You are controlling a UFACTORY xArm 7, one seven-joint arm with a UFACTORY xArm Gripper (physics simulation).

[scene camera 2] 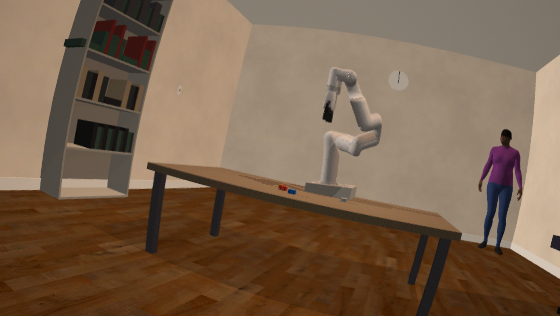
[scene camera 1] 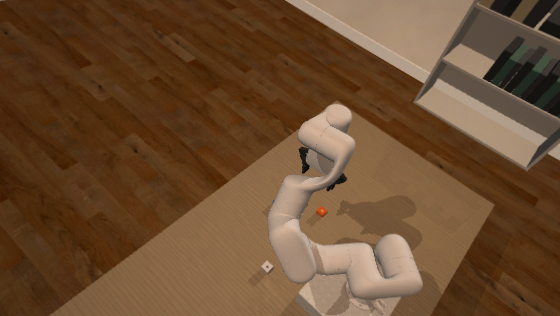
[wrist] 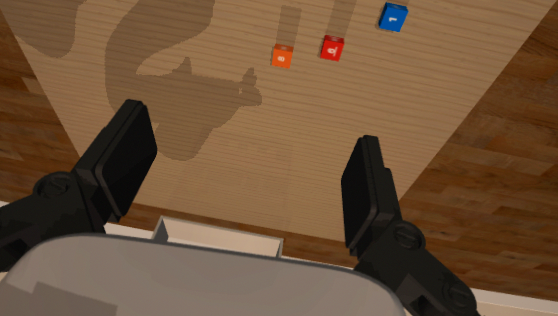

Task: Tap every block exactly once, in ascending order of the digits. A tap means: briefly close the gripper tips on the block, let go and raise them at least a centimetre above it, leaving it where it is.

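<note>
My gripper (scene camera 1: 318, 179) (scene camera 2: 327, 120) (wrist: 252, 141) is open and empty, high above the table. In the wrist view an orange block (scene camera 1: 322, 211) (wrist: 282, 56) shows an 8, a red block (wrist: 332, 48) shows an underlined digit, 6 or 9, I cannot tell which, and a blue block (scene camera 2: 292, 191) (wrist: 393, 17) shows a 1. They stand apart on the table, beyond the fingertips in that view. The arm hides the red block and most of the blue one in scene camera 1. A white block (scene camera 1: 267, 267) (scene camera 2: 344, 199) stands near the arm's base; its digit is unreadable.
The wooden table (scene camera 1: 200, 235) (scene camera 2: 400, 215) carries the arm's base (scene camera 1: 315, 295) (scene camera 2: 320, 189). The arm's shadow falls beside the orange block. A bookshelf (scene camera 1: 434, 82) (scene camera 2: 62, 115) stands beyond the table. A person (scene camera 2: 504, 167) stands behind it at the right in scene camera 2.
</note>
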